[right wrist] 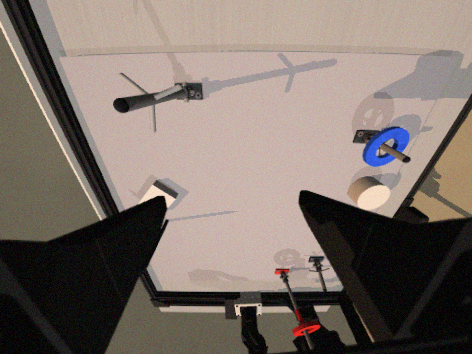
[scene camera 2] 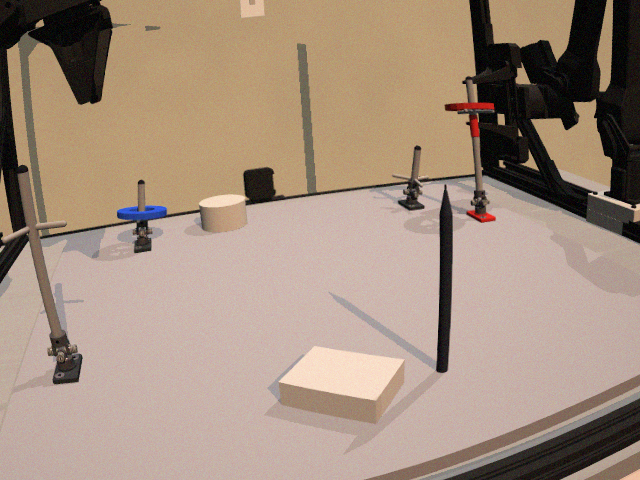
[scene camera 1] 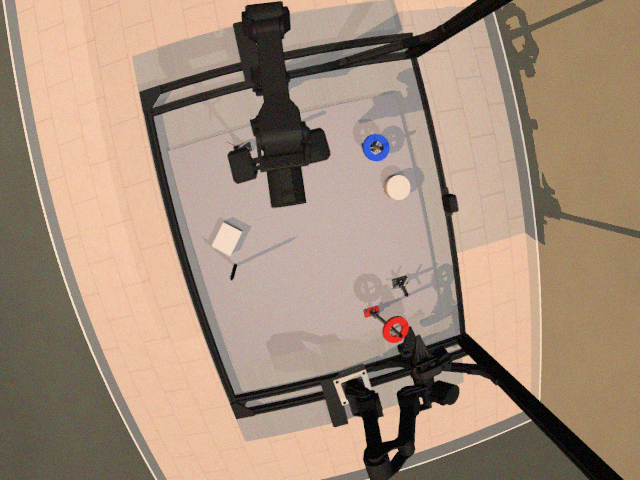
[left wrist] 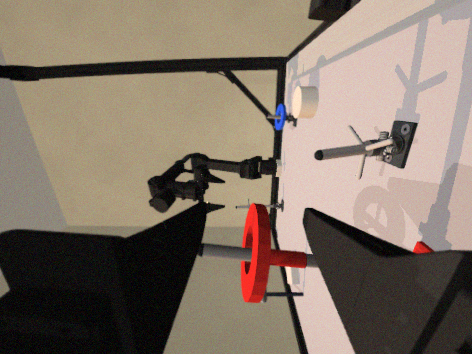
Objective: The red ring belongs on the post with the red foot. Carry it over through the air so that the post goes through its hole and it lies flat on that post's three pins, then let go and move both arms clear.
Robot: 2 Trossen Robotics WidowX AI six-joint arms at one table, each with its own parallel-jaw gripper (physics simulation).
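Frame: origin at the left arm's base, x ahead, y left, z up, level; centimetres.
Where they show: left gripper, between the fingertips: [right wrist: 321, 331] [scene camera 2: 465, 102] [scene camera 1: 413, 331] [left wrist: 254, 212]; right gripper, between the fingertips: [right wrist: 233, 199] [scene camera 2: 91, 102] [left wrist: 224, 194]; left arm's base, origin of its link: [right wrist: 248, 310] [scene camera 2: 629, 197] [scene camera 1: 353, 388]; right arm's base, origin of its link: [left wrist: 275, 167].
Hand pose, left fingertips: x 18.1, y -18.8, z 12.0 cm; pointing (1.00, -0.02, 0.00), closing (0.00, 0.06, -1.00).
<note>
Each offset is from my left fingertips to the top centre of the thing. "pt": to the spot under its first point.
The red ring @(dz +0.9, dx +2.3, dy +4.3 cm) [scene camera 1: 386, 333] [scene camera 2: 454, 107] [left wrist: 261, 250] [right wrist: 300, 331] lies level around the post with the red foot [scene camera 1: 371, 311] [scene camera 2: 476, 160] [left wrist: 287, 258], high on it. Grey pin parts show under the ring in scene camera 2. My left gripper [scene camera 2: 467, 102] [left wrist: 254, 212] is open, one finger above the ring's level and one below it, with nothing gripped; its fingers cover parts of the post in the left wrist view. My right gripper [scene camera 2: 90, 100] [right wrist: 233, 199] is open and empty, high above the table, far from the ring.
A short bare post @(pt dz -8.4, dx +7.9, dy -1.7 cm) [scene camera 2: 416, 162] stands close beside the red-footed post. A blue ring @(dz -9.5, dx +45.9, dy -5.7 cm) [scene camera 1: 367, 147] [scene camera 2: 124, 212] sits on another post near a pale cylinder @(dz -11.5, dx +34.2, dy -8.7 cm) [scene camera 1: 398, 187] [scene camera 2: 223, 214]. A tall post @(pt dz -5.3, dx +55.8, dy +27.0 cm) [scene camera 2: 41, 268], a pale block @(dz -13.0, dx +35.4, dy +37.4 cm) [scene camera 2: 341, 372] and a black upright rod @(dz -1.0, dx +27.7, dy +38.0 cm) [scene camera 2: 445, 284] stand farther off.
</note>
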